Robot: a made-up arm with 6 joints. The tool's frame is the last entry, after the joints. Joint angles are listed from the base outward. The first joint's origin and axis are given. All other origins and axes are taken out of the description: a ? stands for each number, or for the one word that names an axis. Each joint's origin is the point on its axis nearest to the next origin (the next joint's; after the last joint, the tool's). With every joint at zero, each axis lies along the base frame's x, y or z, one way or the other. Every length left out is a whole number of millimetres.
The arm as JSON. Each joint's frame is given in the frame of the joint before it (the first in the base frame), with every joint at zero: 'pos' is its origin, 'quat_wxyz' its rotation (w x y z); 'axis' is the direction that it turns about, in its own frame. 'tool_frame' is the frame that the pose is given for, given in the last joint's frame.
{
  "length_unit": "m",
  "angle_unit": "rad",
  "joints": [
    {
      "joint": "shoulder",
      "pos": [
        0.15,
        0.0,
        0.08
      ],
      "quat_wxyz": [
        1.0,
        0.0,
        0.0,
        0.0
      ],
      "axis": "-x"
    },
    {
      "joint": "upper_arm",
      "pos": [
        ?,
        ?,
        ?
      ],
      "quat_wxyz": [
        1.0,
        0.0,
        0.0,
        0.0
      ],
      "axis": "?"
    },
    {
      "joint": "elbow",
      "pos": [
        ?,
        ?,
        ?
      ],
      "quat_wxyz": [
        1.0,
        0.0,
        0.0,
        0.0
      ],
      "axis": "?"
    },
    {
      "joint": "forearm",
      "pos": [
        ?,
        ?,
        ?
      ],
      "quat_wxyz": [
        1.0,
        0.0,
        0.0,
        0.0
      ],
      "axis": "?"
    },
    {
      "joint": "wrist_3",
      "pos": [
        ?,
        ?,
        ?
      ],
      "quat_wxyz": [
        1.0,
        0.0,
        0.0,
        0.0
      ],
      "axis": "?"
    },
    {
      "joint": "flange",
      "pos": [
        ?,
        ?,
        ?
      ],
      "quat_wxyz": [
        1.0,
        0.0,
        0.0,
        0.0
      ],
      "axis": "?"
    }
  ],
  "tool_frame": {
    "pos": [
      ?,
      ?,
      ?
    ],
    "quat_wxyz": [
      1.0,
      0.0,
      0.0,
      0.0
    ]
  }
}
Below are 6 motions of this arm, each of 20 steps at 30 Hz.
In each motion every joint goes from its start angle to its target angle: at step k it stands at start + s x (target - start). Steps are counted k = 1, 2, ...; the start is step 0. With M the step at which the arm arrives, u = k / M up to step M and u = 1 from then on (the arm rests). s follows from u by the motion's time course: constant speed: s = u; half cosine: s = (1 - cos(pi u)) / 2; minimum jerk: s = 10 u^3 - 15 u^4 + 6 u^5.
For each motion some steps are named. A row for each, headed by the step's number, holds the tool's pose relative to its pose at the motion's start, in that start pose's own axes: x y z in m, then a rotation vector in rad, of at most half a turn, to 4 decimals.
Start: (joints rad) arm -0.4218 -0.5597 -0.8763 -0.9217 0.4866 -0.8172
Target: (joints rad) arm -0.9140 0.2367 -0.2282 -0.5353 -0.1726 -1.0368
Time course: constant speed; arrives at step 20
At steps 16, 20:
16: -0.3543 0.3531 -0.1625 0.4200 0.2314 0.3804
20: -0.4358 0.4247 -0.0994 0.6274 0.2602 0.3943

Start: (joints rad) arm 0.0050 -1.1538 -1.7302 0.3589 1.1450 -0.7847
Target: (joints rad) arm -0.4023 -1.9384 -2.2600 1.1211 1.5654 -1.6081
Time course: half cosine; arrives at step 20
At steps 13, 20:
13: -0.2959 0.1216 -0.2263 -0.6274 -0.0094 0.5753
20: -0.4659 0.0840 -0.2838 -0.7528 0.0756 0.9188

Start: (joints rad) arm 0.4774 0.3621 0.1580 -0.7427 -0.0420 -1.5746
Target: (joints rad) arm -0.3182 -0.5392 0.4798 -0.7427 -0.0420 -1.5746
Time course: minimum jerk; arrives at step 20
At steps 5, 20:
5: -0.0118 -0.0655 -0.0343 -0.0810 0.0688 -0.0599
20: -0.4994 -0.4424 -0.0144 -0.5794 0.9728 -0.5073

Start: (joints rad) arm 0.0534 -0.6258 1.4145 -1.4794 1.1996 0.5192
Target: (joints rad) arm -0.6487 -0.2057 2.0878 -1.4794 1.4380 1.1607
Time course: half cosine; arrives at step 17
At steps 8, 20:
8: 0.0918 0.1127 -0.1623 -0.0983 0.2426 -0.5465
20: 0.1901 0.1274 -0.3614 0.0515 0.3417 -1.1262

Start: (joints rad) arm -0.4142 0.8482 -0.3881 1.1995 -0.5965 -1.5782
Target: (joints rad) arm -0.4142 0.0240 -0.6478 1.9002 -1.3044 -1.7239
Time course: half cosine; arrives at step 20
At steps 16, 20:
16: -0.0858 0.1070 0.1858 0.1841 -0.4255 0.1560
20: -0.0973 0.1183 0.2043 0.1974 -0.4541 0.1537

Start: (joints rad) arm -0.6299 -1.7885 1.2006 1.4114 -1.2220 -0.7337
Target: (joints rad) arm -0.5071 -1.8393 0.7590 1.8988 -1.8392 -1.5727
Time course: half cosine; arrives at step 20
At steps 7, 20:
7: -0.0369 0.0862 0.1018 0.1965 -0.4261 0.0529
20: -0.2404 0.1878 0.3305 0.7845 -1.3964 -0.1863

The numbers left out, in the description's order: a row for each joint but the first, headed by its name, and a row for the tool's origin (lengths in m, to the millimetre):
upper_arm: xyz 0.0 0.11 -0.05, axis +z
elbow: xyz 0.25 -0.13 0.0, axis +y
forearm: xyz -0.07 0.0 0.21, axis +z
wrist_3: xyz 0.36 0.25 0.0, axis +y
flange: xyz 0.09 0.0 -0.05, axis +y
tool: xyz 0.09 0.0 0.06

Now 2 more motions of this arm.
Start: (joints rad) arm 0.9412 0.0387 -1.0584 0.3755 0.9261 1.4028
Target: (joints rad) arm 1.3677 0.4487 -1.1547 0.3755 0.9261 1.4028
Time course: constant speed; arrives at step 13
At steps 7, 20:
7: 0.0451 0.1141 -0.0646 -0.2726 -0.0483 -0.1542
20: 0.1046 0.1874 -0.1434 -0.5157 -0.0546 -0.2599

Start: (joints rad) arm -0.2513 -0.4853 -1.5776 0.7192 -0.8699 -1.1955
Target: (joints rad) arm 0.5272 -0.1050 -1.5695 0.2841 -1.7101 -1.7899
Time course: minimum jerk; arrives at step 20
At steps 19, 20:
19: 0.0680 0.0020 0.1254 -0.0938 -1.7734 -0.4239
20: 0.0681 0.0020 0.1254 -0.0944 -1.7752 -0.4246

